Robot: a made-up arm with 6 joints. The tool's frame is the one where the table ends. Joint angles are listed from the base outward.
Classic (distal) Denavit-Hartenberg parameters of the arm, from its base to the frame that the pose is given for. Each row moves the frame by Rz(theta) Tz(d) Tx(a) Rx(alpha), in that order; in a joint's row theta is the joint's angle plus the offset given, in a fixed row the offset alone. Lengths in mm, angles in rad.
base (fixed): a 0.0  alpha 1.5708  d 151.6  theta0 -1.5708
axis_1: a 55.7  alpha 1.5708  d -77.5  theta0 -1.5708
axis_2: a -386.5  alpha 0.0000  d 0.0  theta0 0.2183
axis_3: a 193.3  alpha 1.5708  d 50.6  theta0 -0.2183
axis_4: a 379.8  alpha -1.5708  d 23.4  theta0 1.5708
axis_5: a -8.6  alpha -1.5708  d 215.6  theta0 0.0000
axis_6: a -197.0  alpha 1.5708  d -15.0  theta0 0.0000
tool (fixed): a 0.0  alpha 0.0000  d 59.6  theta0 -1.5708
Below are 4 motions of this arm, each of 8 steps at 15 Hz.
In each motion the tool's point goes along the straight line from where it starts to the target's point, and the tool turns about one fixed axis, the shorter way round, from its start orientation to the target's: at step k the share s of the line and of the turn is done. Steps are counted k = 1, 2, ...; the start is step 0. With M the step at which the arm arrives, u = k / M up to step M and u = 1 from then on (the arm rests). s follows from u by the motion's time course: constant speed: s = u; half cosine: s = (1 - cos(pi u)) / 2; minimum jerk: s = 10 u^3 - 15 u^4 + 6 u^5.
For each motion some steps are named. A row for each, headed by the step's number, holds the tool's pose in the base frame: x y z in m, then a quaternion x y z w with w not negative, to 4 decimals.
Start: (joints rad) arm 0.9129 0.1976 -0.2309 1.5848 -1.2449 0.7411
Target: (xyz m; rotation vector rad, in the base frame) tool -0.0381 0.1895 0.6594 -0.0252 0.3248 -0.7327
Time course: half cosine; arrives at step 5
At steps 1, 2, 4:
1: 0.1319 0.1310 0.6834 -0.0271 0.3504 -0.4268 0.8333
2: 0.0849 0.1471 0.6768 -0.0231 0.2986 -0.4094 0.8618
4: -0.0202 0.1833 0.6619 -0.0139 0.1789 -0.3649 0.9136

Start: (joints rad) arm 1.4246 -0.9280 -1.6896 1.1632 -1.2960 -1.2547
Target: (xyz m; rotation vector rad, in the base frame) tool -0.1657 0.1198 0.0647 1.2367 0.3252 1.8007
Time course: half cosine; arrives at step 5
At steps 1, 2, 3, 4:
1: -0.1582 0.0999 0.0294 0.5518 0.1546 0.6218 0.5338
2: -0.1602 0.1054 0.0392 0.5387 0.1486 0.6527 0.5116
3: -0.1628 0.1122 0.0512 0.5212 0.1407 0.6893 0.4831
4: -0.1649 0.1177 0.0610 0.5061 0.1341 0.7177 0.4591

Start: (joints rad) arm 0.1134 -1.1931 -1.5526 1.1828 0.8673 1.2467
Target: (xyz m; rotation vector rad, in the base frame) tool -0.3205 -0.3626 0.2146 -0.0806 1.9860 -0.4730
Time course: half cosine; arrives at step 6
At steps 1, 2, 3, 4, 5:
1: -0.4007 -0.2174 0.0686 0.1262 0.9608 -0.0652 0.2381
2: -0.3850 -0.2458 0.0972 0.0956 0.9453 -0.0925 0.2978
3: -0.3635 -0.2848 0.1364 0.0529 0.9158 -0.1289 0.3767
4: -0.3420 -0.3237 0.1755 0.0097 0.8769 -0.1640 0.4517
5: -0.3263 -0.3522 0.2041 -0.0221 0.8428 -0.1887 0.5037

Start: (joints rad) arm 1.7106 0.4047 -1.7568 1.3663 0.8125 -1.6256
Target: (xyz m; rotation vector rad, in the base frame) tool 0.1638 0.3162 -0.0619 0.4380 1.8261 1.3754
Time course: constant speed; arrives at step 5
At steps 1, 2, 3, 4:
1: 0.1681 0.3406 -0.0163 0.2294 0.6737 0.5721 0.4078
2: 0.1670 0.3345 -0.0277 0.2154 0.6858 0.5651 0.4050
3: 0.1660 0.3284 -0.0391 0.2013 0.6976 0.5578 0.4021
4: 0.1649 0.3223 -0.0505 0.1871 0.7092 0.5503 0.3990

